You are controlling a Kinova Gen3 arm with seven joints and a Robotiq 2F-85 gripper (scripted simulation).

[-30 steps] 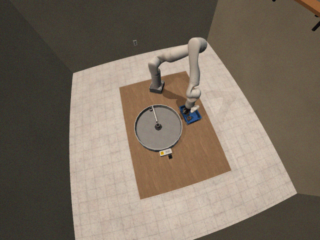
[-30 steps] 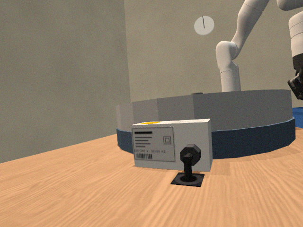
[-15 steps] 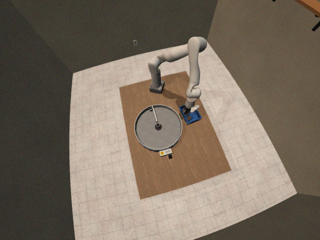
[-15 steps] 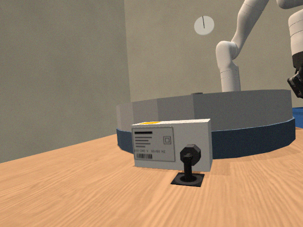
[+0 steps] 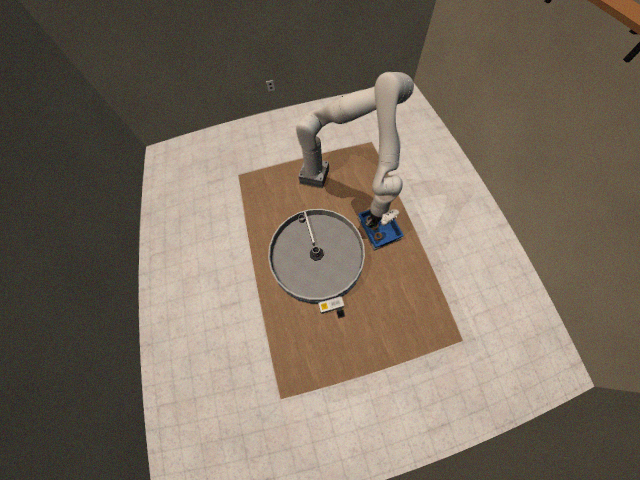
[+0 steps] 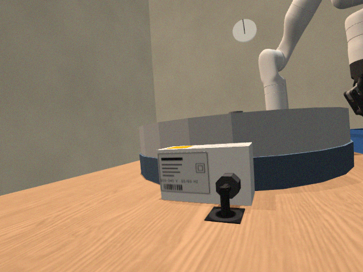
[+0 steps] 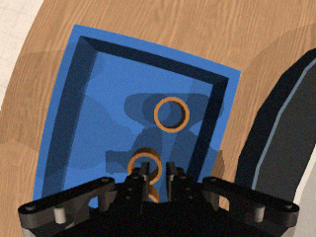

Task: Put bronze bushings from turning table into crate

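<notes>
My hand is 1 cm short of the blue crate, 3 cm to the right of it and 3 cm above it. Round my hand: turning table: 4 cm ahead, 31 cm to the right, 1 cm below.
</notes>
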